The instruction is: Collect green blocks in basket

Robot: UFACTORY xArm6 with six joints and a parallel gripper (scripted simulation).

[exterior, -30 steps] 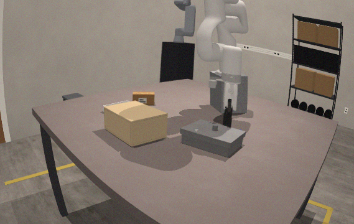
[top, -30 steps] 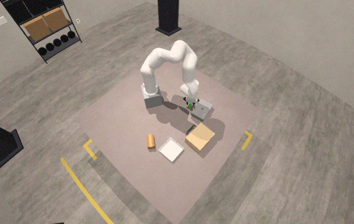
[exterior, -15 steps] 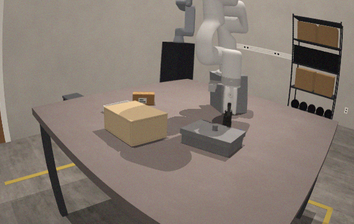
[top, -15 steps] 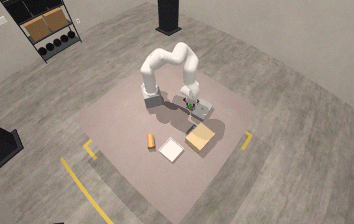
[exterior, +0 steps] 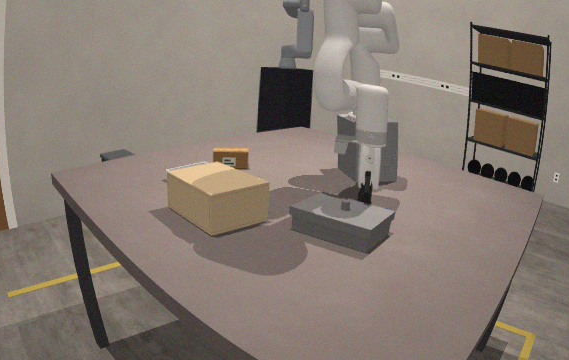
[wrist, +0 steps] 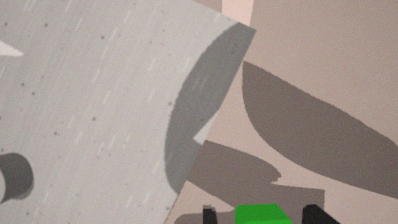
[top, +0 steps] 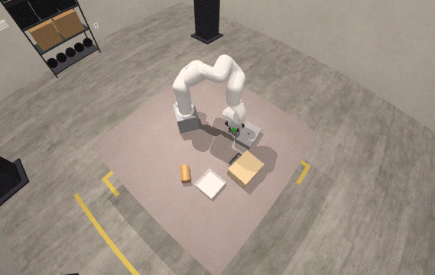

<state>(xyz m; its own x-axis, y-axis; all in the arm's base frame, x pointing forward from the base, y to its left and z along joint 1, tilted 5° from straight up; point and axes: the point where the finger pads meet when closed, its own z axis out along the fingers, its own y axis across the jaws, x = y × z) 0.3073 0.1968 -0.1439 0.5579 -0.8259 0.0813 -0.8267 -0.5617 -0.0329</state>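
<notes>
My gripper is now 160 mm short of the white basket, 440 mm to the left of it and 10 mm above it. From my hand the other things lie so: metal box: 120 mm ahead, 30 mm to the left; blue block: 10 mm behind, 60 mm to the left, 10 mm below; grey metal lid: 120 mm ahead, 30 mm to the left, 20 mm above.
</notes>
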